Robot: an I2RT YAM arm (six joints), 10 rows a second.
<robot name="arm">
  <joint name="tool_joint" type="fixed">
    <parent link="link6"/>
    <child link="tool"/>
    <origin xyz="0 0 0" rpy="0 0 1.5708"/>
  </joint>
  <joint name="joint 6" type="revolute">
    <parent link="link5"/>
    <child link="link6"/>
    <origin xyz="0.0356 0 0.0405" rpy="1.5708 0 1.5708"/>
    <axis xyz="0 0 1"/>
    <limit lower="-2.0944" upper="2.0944"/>
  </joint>
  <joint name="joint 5" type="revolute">
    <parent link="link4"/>
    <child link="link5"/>
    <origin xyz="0.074 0.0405 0.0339" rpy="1.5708 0 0"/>
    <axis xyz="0 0 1"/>
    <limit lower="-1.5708" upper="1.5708"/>
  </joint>
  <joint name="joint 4" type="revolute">
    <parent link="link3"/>
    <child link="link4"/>
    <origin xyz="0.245 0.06 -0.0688"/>
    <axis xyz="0 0 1"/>
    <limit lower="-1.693" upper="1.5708"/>
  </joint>
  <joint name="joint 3" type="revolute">
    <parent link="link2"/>
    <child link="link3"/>
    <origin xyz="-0.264 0 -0.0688" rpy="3.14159 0 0"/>
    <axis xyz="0 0 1"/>
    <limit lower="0" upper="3.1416"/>
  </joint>
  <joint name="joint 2" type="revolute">
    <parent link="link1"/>
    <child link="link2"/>
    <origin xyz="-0.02 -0.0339 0.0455" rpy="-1.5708 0 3.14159"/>
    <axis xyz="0 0 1"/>
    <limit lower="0" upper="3.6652"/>
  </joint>
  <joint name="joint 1" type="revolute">
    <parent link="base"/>
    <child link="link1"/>
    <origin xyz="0 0 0.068" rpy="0 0 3.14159"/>
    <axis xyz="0 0 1"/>
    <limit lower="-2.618" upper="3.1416"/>
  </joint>
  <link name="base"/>
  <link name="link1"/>
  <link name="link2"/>
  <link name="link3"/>
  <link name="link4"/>
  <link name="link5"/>
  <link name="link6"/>
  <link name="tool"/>
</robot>
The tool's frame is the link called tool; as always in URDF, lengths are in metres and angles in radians.
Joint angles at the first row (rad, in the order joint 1, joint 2, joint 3, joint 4, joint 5, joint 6):
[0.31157, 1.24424, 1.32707, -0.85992, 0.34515, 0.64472]
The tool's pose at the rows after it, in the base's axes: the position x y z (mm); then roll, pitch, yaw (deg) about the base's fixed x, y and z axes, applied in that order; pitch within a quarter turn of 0, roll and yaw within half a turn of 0:
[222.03, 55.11, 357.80, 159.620, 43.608, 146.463]
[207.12, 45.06, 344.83, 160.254, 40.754, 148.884]
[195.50, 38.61, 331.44, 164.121, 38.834, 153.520]
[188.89, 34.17, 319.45, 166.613, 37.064, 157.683]
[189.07, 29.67, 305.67, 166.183, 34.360, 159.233]
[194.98, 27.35, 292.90, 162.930, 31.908, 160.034]
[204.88, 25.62, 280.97, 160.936, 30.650, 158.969]
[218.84, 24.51, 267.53, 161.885, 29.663, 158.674]
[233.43, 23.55, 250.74, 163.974, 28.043, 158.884]
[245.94, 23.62, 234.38, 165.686, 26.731, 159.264]
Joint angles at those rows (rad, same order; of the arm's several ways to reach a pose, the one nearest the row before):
[0.28533, 1.15101, 1.23169, -0.86304, 0.27345, 0.61273]
[0.24767, 1.08588, 1.15587, -0.88474, 0.20050, 0.58178]
[0.22562, 1.04232, 1.09537, -0.91715, 0.17233, 0.52584]
[0.20420, 1.01578, 1.04527, -0.92989, 0.13652, 0.46744]
[0.16902, 1.01318, 0.99759, -0.91790, 0.07193, 0.43284]
[0.13481, 1.03035, 0.95741, -0.87422, -0.02514, 0.40563]
[0.11280, 1.06494, 0.92718, -0.81491, -0.06736, 0.40939]
[0.10149, 1.12653, 0.91131, -0.75938, -0.06216, 0.40842]
[0.09362, 1.20277, 0.89895, -0.71061, -0.04566, 0.40492]
[0.09121, 1.27356, 0.88752, -0.66077, -0.03150, 0.40191]

